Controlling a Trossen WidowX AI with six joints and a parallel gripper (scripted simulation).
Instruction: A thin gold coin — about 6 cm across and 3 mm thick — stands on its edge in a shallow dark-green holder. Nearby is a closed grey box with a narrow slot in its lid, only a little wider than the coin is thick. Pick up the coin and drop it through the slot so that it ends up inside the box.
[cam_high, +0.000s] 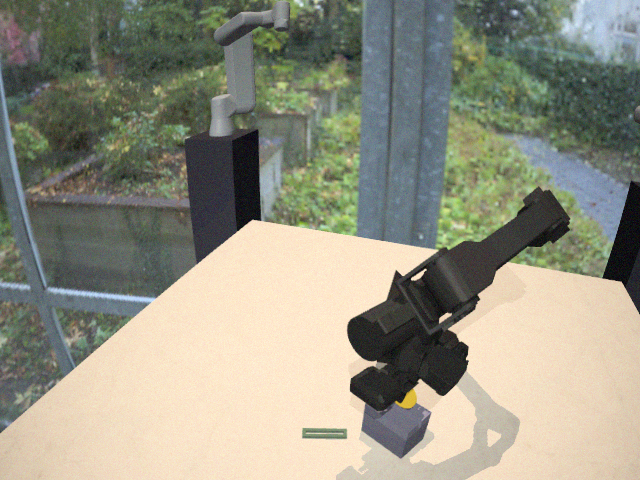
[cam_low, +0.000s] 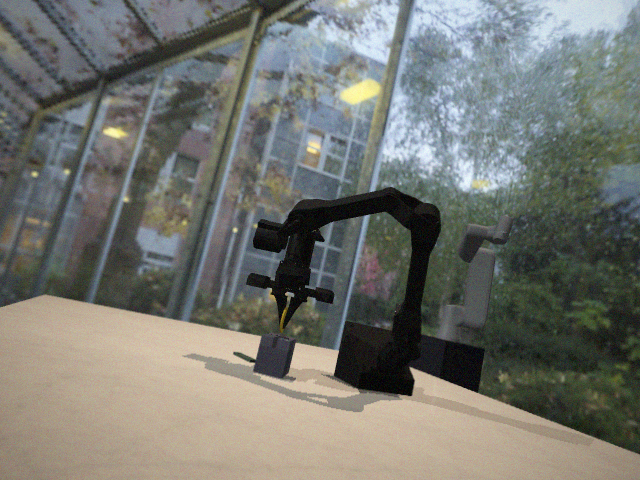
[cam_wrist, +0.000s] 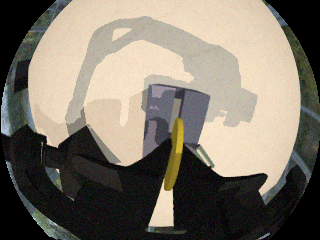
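My gripper tip is now 2 cm below the gold coin.
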